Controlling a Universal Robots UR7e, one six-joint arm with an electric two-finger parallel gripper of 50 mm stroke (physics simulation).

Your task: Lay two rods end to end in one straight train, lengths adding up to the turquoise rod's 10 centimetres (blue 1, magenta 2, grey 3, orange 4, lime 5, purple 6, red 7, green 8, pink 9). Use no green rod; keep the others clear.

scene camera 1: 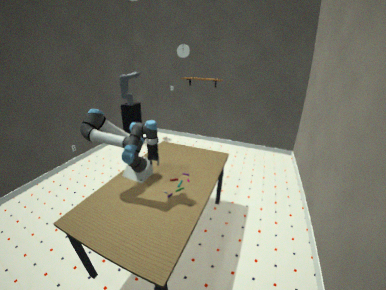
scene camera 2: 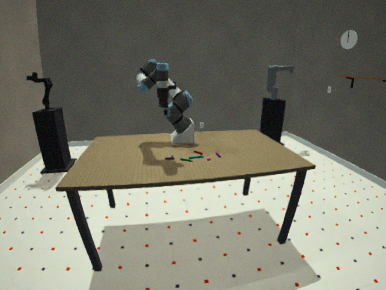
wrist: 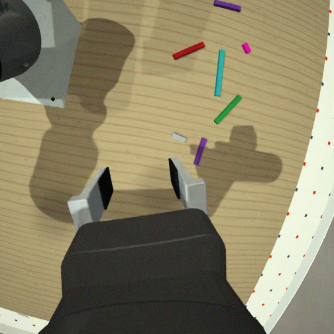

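Seen in the pictures: gripper, fingertip midpoint: [scene camera 1: 154,164] [scene camera 2: 167,115]; arm's base at its link origin: [scene camera 1: 139,164] [scene camera 2: 184,127].
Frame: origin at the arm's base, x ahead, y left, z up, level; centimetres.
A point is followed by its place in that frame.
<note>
The turquoise rod [scene camera 1: 180,184] @(y -2.8, x 40.9, z -9.3 cm) [scene camera 2: 196,157] @(y -0.8, x 40.9, z -10.0 cm) [wrist: 219,73] lies on the table. A red rod [scene camera 2: 198,152] @(y 2.5, x 33.9, z -9.5 cm) [wrist: 189,50] lies slanted beside it, apart. A short grey rod [wrist: 179,137] lies near a purple rod [scene camera 2: 170,158] @(y -17.9, x 39.1, z -9.8 cm) [wrist: 200,151], not touching. A green rod [scene camera 1: 180,190] @(y -9.7, x 43.6, z -10.0 cm) [wrist: 228,109] lies just below the turquoise one in the wrist view. A small magenta rod [scene camera 2: 209,159] @(y 6.4, x 46.3, z -9.8 cm) [wrist: 246,48] and a second purple rod [scene camera 2: 218,155] @(y 14.4, x 41.7, z -9.6 cm) [wrist: 227,6] lie farther up there. My gripper [scene camera 1: 155,162] @(y -17.5, x 26.7, z 15.9 cm) [wrist: 140,174] is open and empty, high above the table; the rods lie separate.
The wooden table [scene camera 1: 115,227] @(y -62.2, x 18.4, z -10.3 cm) [scene camera 2: 110,172] @(y -55.5, x 51.0, z -10.4 cm) carries the arm's pale base [scene camera 2: 183,135] @(y -3.1, x 9.8, z -4.0 cm) [wrist: 60,55] at its back edge. The arm's shadow falls across the table and beside the nearer purple rod. Two dark pedestals [scene camera 2: 51,140] [scene camera 2: 273,120] with other arms stand behind the table.
</note>
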